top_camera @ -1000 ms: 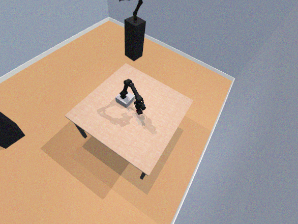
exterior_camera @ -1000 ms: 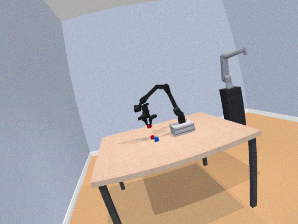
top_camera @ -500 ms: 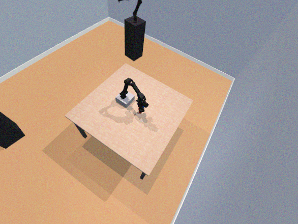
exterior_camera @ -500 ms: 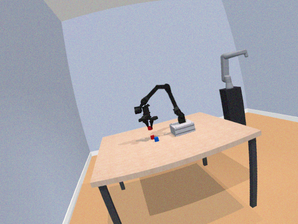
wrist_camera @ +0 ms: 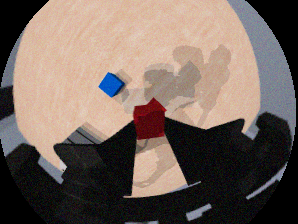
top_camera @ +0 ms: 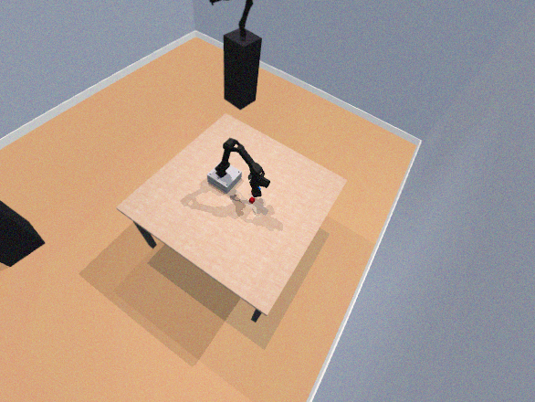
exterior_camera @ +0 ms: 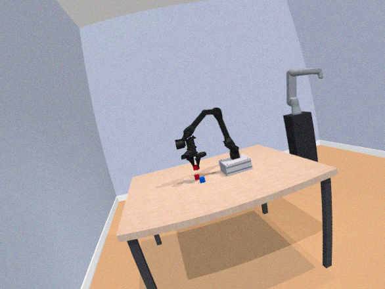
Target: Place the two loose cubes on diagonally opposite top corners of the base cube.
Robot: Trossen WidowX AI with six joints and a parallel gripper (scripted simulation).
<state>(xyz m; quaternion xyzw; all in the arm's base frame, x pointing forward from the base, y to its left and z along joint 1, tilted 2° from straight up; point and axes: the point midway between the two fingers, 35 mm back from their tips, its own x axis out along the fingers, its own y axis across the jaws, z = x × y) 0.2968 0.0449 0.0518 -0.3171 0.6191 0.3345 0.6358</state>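
The blue cube lies 2 cm behind my gripper tip, 8 cm to the left of it and 8 cm below it. The rest, counted from my gripper tip: red cube 1 cm ahead, 2 cm to the right, 8 cm below.
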